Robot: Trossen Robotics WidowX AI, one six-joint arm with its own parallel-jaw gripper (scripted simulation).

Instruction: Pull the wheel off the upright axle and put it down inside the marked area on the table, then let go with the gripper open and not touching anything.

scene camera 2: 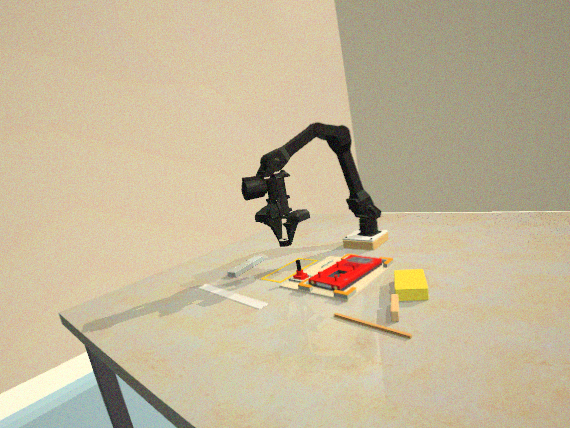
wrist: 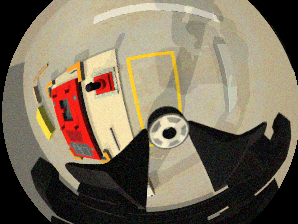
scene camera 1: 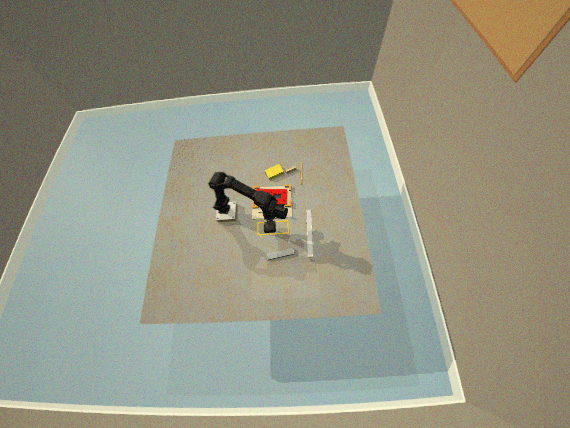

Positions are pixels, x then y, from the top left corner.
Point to a red fixture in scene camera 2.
At 344, 274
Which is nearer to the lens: the red fixture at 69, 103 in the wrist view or the pale wheel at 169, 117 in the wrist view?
The pale wheel.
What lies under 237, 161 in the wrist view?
The gripper.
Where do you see a yellow block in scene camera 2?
At 410, 285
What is the gripper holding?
A pale wheel.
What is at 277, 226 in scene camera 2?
The gripper.
